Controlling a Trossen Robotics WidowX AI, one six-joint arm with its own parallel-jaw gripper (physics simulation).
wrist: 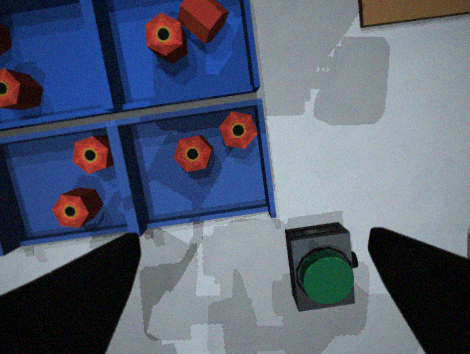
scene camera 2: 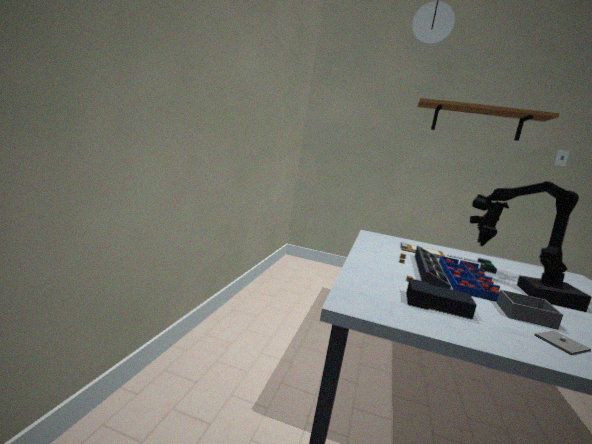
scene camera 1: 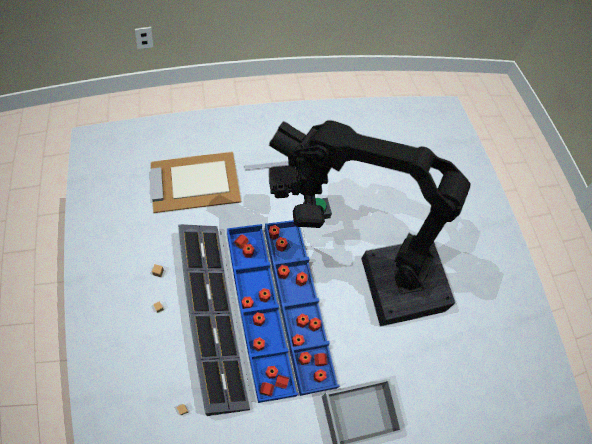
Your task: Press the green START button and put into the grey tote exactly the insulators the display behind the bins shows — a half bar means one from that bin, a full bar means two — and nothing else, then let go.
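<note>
The green START button (scene camera 1: pixel 321 204) (scene camera 2: pixel 489 265) (wrist: pixel 328 279) sits on a dark block. My gripper (scene camera 2: pixel 482 243) (wrist: pixel 255 241) is open and empty, high above the table; in the wrist view the button shows between the fingers, nearer the right one. In scene view 1 the gripper partly covers the button's block. Two rows of blue bins (scene camera 1: pixel 252 280) (wrist: pixel 162 200) hold red hexagonal insulators (scene camera 1: pixel 248 250) (wrist: pixel 193 153), some upright, some on their sides. The display (scene camera 1: pixel 206 336) behind them has dark windows with white strips; no lit bars show. The grey tote (scene camera 1: pixel 394 407) (scene camera 2: pixel 535 315) looks empty in scene view 1, its near end cut off.
A brown board with a pale sheet (scene camera 1: pixel 200 179) lies beyond the bins, near a thin grey bar (scene camera 1: pixel 265 166). Small wooden cubes (scene camera 1: pixel 157 270) (scene camera 1: pixel 181 409) lie behind the display. A long black box (scene camera 2: pixel 440 299) stands beside the display's end. A flat plate (scene camera 2: pixel 555 340) lies near the tote.
</note>
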